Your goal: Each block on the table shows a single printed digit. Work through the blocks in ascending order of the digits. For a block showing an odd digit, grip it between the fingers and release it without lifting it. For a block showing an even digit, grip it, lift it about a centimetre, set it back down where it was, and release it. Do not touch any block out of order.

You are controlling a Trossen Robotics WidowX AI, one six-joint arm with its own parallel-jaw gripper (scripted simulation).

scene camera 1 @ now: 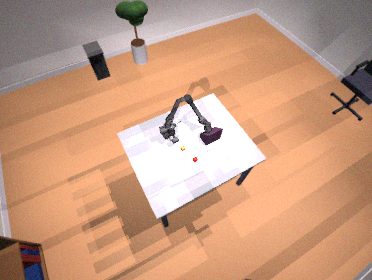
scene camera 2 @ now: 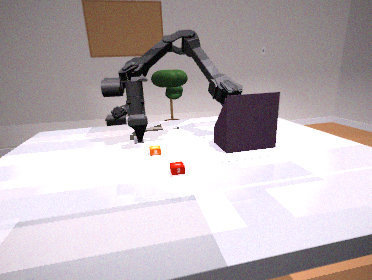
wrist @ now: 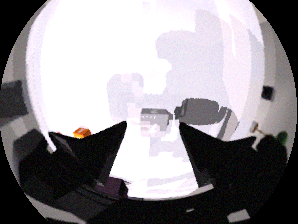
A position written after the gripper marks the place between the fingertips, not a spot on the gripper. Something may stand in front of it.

The gripper point(scene camera 2: 139, 139) is open, holding nothing. Also in view: a grey block point(wrist: 154, 122).
The gripper also shows in the wrist view point(wrist: 153, 124).
